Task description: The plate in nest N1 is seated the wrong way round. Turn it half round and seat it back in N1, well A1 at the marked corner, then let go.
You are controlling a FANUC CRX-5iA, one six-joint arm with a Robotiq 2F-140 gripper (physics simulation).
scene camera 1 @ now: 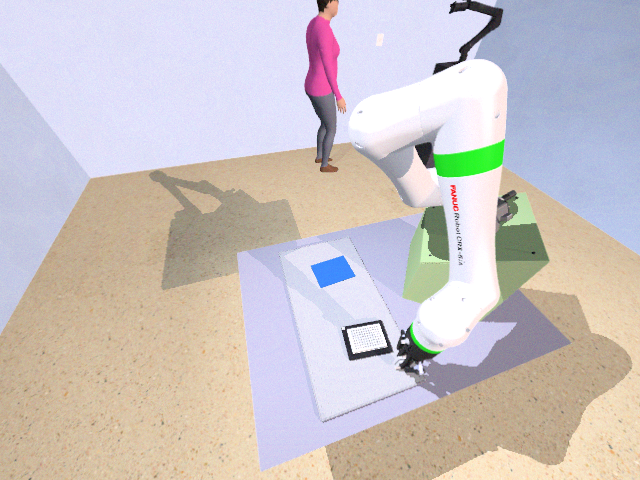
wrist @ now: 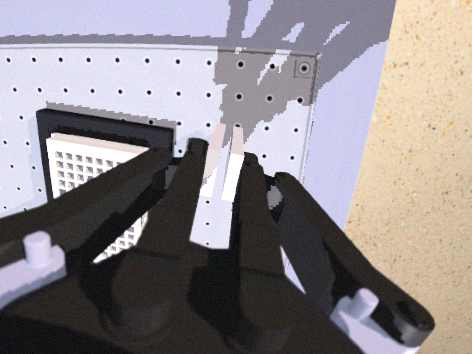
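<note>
The white plate (scene camera 1: 366, 338) (wrist: 80, 167) with a grid of wells lies inside the black frame of the nest (scene camera 1: 371, 355) (wrist: 105, 123). In the scene view a small pale mark shows at the nest's upper left corner. Which corner of the plate is well A1 I cannot tell. My gripper (scene camera 1: 409, 366) (wrist: 226, 142) is nearly closed, with a narrow gap between its pale fingertips and no plate between them. It is to the right of the nest in both views, apart from the plate. My left finger linkage hides the lower part of the plate and nest in the wrist view.
The nest stands on a light perforated board (scene camera 1: 336, 384) (wrist: 120, 77), which lies on a lavender mat (scene camera 1: 273, 418). A flat blue rectangle (scene camera 1: 332, 271) is farther back on the board. A green pedestal (scene camera 1: 475, 281) stands behind the arm. A person (scene camera 1: 323, 62) in pink stands near the back wall.
</note>
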